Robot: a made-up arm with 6 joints.
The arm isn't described. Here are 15 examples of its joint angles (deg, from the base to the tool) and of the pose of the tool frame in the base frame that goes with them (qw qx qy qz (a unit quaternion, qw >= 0); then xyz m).
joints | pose
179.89 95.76 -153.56 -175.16 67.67 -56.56 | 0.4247 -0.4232 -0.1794 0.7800 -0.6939 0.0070 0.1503
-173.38 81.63 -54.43 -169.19 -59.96 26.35 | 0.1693 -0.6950 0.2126 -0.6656 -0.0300 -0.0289 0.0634
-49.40 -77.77 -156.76 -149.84 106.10 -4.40 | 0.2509 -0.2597 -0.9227 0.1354 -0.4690 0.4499 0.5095
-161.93 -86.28 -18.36 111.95 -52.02 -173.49 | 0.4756 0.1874 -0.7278 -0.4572 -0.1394 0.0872 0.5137
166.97 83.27 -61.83 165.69 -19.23 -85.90 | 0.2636 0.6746 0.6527 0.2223 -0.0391 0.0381 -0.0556
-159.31 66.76 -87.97 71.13 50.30 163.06 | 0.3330 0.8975 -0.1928 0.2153 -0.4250 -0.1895 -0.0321
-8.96 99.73 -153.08 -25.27 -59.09 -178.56 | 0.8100 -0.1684 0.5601 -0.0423 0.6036 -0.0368 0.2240
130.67 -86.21 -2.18 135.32 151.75 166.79 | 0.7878 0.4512 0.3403 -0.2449 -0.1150 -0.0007 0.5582
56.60 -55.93 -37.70 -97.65 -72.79 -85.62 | 0.2956 -0.6752 0.3133 0.5988 -0.0331 0.1786 0.5847
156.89 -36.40 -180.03 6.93 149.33 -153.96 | 0.0111 0.7816 -0.2911 -0.5516 0.2146 -0.1082 0.8175
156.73 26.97 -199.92 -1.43 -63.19 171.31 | 0.2527 0.4658 -0.0668 0.8454 0.0263 -0.0149 0.8687
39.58 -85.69 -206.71 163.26 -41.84 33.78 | 0.6671 0.1706 -0.5635 0.4564 -0.4267 -0.4028 0.3049
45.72 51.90 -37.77 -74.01 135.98 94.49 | 0.9045 0.3083 0.1814 0.2321 0.2082 0.0279 0.1175
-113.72 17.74 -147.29 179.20 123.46 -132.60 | 0.4400 -0.0907 0.5880 0.6727 -0.0990 -0.2300 0.9382
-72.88 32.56 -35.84 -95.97 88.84 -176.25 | 0.6779 0.0999 -0.7051 0.1826 -0.0197 -0.2918 0.0809
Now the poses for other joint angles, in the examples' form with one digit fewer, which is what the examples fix.
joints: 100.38 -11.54 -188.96 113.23 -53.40 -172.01
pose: 0.392 -0.402 0.058 -0.825 0.150 -0.123 0.886
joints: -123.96 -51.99 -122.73 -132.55 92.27 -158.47
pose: 0.352 -0.476 0.512 0.623 0.081 0.266 0.955
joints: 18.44 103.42 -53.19 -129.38 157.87 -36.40
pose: 0.656 -0.338 0.426 -0.524 0.118 -0.057 -0.051
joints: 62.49 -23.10 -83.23 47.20 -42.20 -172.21
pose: 0.599 0.187 0.377 0.681 0.207 0.184 0.834
